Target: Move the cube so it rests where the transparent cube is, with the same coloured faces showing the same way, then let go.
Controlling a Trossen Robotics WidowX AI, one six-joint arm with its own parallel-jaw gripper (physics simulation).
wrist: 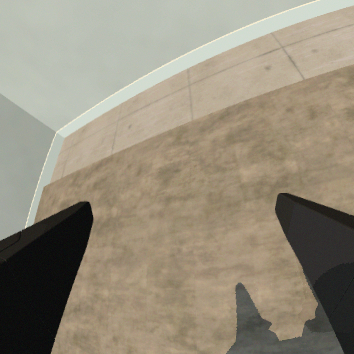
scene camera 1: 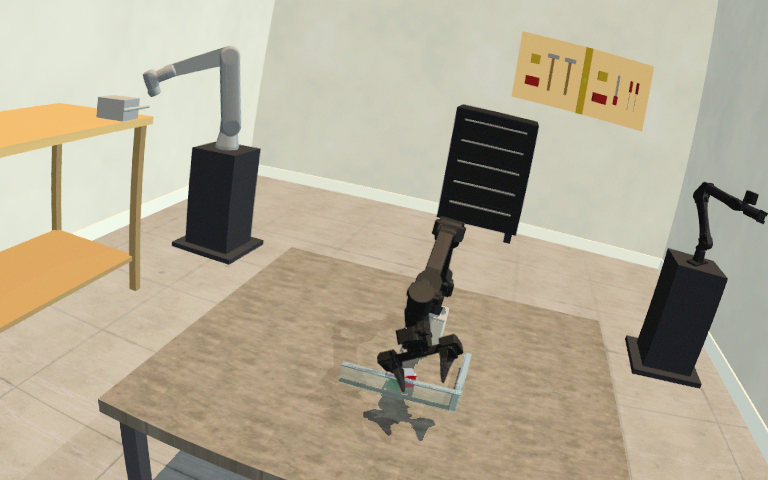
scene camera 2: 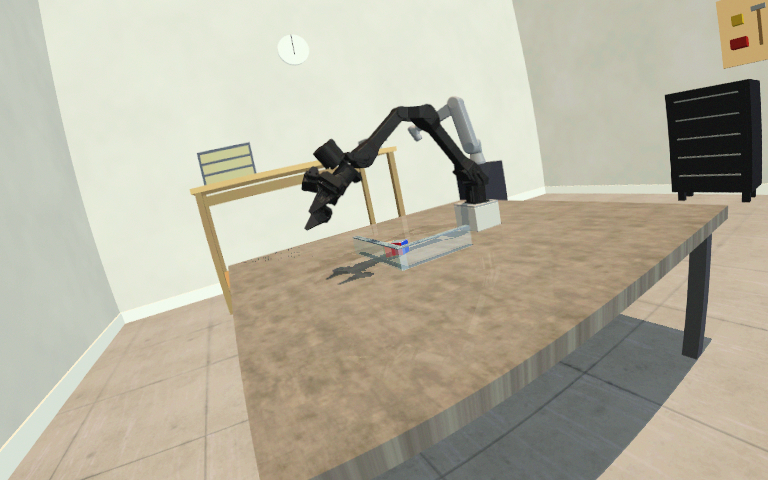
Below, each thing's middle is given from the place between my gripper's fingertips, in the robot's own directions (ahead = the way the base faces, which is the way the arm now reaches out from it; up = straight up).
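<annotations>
The translucent L-shaped frame (scene camera 1: 429,395) is 80 mm to the right of my hand, and it's 140 mm below it and 300 mm behind it.
</annotations>
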